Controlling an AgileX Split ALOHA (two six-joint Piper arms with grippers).
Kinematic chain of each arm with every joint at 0, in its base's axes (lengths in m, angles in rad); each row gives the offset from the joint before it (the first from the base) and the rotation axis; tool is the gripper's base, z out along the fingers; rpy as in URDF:
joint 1: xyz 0 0 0.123 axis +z
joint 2: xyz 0 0 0 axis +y
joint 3: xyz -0.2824 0 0.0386 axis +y
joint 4: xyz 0.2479 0 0.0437 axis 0.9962 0 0.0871
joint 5: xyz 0 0 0 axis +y
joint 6: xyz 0.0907 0 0.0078 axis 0.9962 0 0.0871
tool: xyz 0 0 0 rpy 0 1.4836 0
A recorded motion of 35 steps. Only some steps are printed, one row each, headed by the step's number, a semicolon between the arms.
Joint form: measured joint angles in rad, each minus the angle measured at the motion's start. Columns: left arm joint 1, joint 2, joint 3, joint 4, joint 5, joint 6; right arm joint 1, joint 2, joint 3, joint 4, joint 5, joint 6.
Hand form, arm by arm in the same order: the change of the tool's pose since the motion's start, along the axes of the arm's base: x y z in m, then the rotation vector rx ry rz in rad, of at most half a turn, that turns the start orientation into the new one. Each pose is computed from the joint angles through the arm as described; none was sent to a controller.
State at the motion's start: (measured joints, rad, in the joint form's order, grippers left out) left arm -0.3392 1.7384 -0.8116 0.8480 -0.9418 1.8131; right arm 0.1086 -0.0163 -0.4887 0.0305 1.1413 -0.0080
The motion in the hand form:
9: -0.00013 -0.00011 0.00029 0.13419 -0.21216 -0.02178; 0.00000 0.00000 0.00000 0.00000 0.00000 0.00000
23: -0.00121 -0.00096 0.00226 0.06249 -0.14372 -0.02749; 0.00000 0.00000 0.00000 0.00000 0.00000 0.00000
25: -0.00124 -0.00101 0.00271 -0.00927 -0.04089 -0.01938; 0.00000 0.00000 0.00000 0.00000 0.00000 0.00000
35: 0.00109 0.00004 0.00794 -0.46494 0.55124 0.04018; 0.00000 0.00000 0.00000 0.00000 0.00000 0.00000
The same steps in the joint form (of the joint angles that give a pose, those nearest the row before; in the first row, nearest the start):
9: 0.0000 0.0000 0.0000 0.0000 -0.0037 0.2520; 0.0000 0.0000 0.0000 0.0000 0.0000 0.0000
23: 0.0000 0.0000 0.0000 0.0026 -0.0300 0.1548; 0.0000 0.0000 0.0000 0.0000 0.0000 0.0000
25: 0.0000 0.0000 0.0000 0.0001 -0.0345 0.0306; 0.0000 0.0000 0.0000 0.0000 0.0000 0.0000
35: -0.0016 0.0000 0.0000 -0.0678 -0.0686 -0.6791; 0.0000 0.0000 0.0000 0.0000 0.0000 0.0000

